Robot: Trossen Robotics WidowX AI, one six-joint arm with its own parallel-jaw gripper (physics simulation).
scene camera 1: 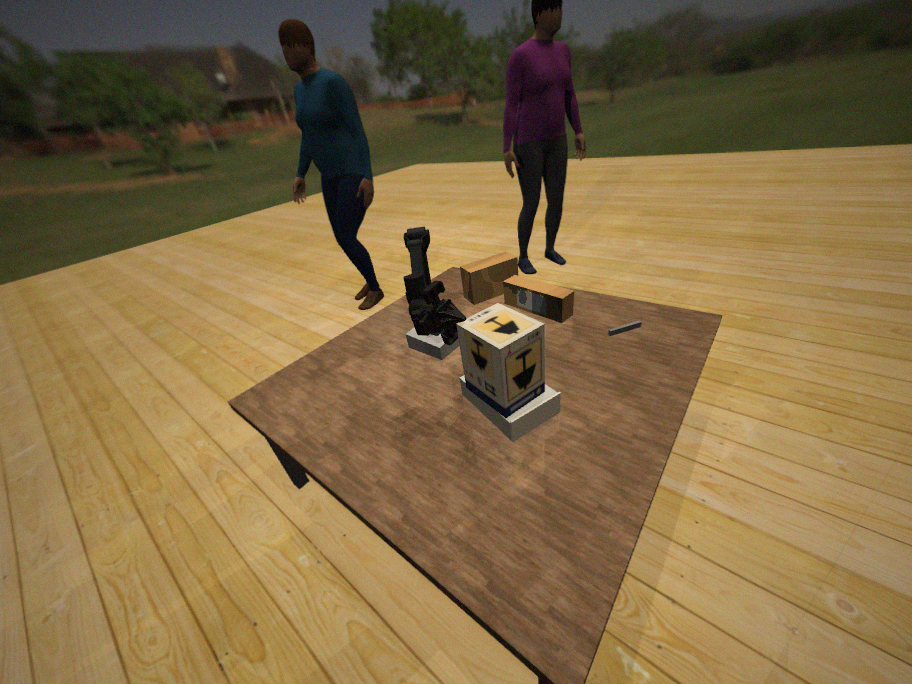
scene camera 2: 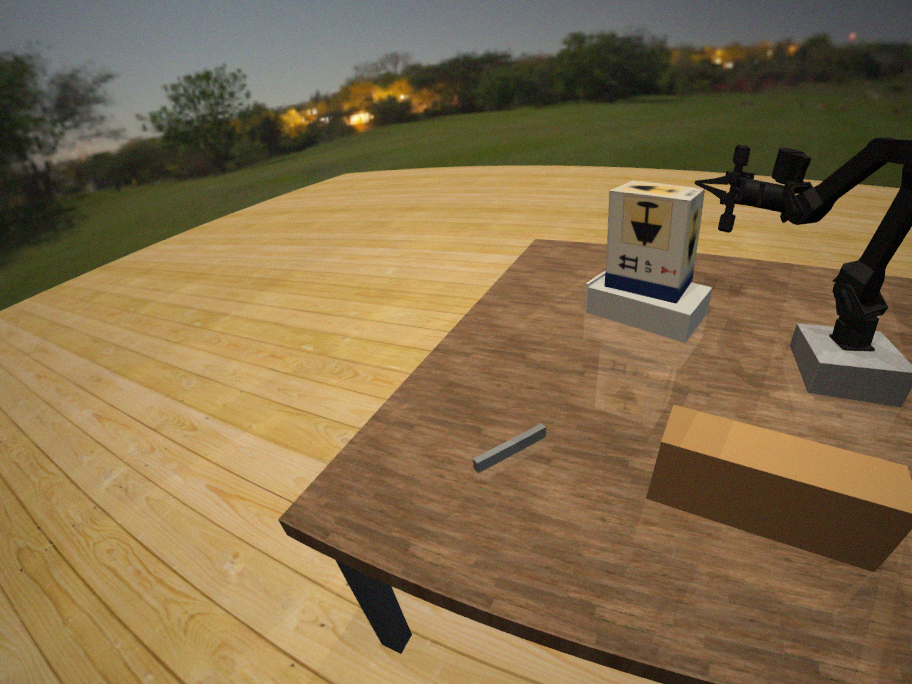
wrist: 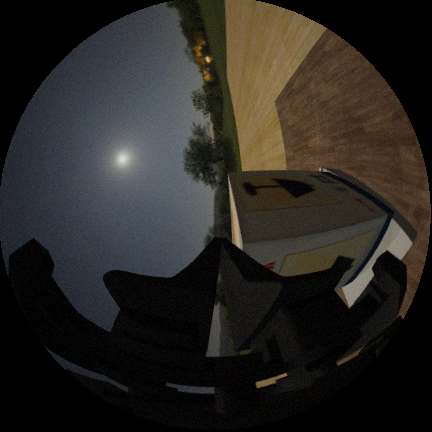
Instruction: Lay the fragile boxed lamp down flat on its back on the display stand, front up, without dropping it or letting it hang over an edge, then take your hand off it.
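Places are measured from the arm's base along level axes (x down, y left, z ahead), in metres.
Pixels of known places: gripper, fingertip midpoint: (scene camera 1: 465, 319) (scene camera 2: 694, 182) (wrist: 218, 242); arm's base, origin of the base link: (scene camera 1: 435, 329) (scene camera 2: 851, 343).
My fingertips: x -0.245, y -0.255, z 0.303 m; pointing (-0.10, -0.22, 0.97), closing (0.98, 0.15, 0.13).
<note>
Ahead of a thing's pixels: the offset from my fingertips to its top centre. Level surfaces: height alone.
The boxed lamp (scene camera 1: 504, 356) (scene camera 2: 650, 238) (wrist: 298, 213) is a white and yellow carton with black lamp pictures. It stands upright on the low white display stand (scene camera 1: 528, 417) (scene camera 2: 643, 312) (wrist: 398, 241) near the middle of the brown table @(dx +0.311 m) (scene camera 1: 453, 489) (scene camera 2: 555, 380). My gripper (scene camera 1: 451, 320) (scene camera 2: 707, 183) (wrist: 218, 242) is shut and empty. It points sideways at the box's upper edge on the arm's side. I cannot tell whether the fingertips touch the box.
Two brown cardboard boxes @(dx +0.151, dy +0.716, dz -0.279 m) (scene camera 1: 489, 274) @(dx +0.201, dy +0.625, dz -0.020 m) (scene camera 1: 539, 295) lie behind the stand; one of them shows in scene camera 2 (scene camera 2: 728, 468). A small grey bar @(dx +0.289, dy +0.553, dz +0.338 m) (scene camera 1: 624, 327) (scene camera 2: 509, 448) lies on the table. Two people (scene camera 1: 331, 156) (scene camera 1: 538, 129) stand on the wooden deck beyond the table.
</note>
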